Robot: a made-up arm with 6 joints.
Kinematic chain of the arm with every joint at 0, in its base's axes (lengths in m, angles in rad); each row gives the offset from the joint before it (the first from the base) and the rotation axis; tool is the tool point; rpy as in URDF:
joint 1: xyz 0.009 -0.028 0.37 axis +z
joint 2: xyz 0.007 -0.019 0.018 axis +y
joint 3: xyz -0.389 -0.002 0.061 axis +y
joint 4: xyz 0.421 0.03 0.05 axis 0.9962 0 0.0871
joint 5: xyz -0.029 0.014 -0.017 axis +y
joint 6: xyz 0.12 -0.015 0.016 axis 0.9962 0 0.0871
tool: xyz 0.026 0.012 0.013 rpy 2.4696 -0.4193 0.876
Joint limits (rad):
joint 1: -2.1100..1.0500
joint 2: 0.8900..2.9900
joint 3: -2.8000..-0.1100
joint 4: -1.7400..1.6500
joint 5: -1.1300..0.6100
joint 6: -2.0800..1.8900
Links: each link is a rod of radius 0.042 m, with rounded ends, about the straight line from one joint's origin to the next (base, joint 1, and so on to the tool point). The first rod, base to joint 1, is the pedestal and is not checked.
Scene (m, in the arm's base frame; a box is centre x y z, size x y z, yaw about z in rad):
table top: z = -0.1
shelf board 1: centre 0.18 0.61 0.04 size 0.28 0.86 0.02 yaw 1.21
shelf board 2: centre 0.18 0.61 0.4 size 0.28 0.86 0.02 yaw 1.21
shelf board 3: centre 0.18 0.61 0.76 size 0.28 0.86 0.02 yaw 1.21
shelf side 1: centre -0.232 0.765 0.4 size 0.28 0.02 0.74 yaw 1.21
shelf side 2: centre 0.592 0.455 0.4 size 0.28 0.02 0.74 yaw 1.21
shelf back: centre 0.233 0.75 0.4 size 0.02 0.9 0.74 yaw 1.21
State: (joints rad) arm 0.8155 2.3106 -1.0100 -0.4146 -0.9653 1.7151
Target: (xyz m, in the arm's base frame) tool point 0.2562 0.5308 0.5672
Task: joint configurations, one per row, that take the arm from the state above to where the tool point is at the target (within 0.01 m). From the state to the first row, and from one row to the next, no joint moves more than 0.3 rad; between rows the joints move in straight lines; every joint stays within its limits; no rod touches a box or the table.
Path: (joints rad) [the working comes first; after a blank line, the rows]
Joints at the target: 1.0500 1.8711 -1.1177 -0.5506 -1.1171 1.6917
Straight joint move there: touches shelf board 2.

1: 0.7363 2.2148 -0.7775 -0.4077 -0.9903 1.7140
2: 0.6571 2.1190 -0.5450 -0.4008 -1.0152 1.7128
3: 0.7511 1.8459 -0.5150 -0.4596 -1.0535 1.6998
4: 0.8451 1.5728 -0.4850 -0.5185 -1.0917 1.6867
5: 0.9391 1.2996 -0.4550 -0.5774 -1.1300 1.6737
6: 0.9761 1.4901 -0.6759 -0.5684 -1.1257 1.6797
7: 1.0130 1.6806 -0.8968 -0.5595 -1.1214 1.6857
8: 1.0500 1.8711 -1.1177 -0.5506 -1.1171 1.6917

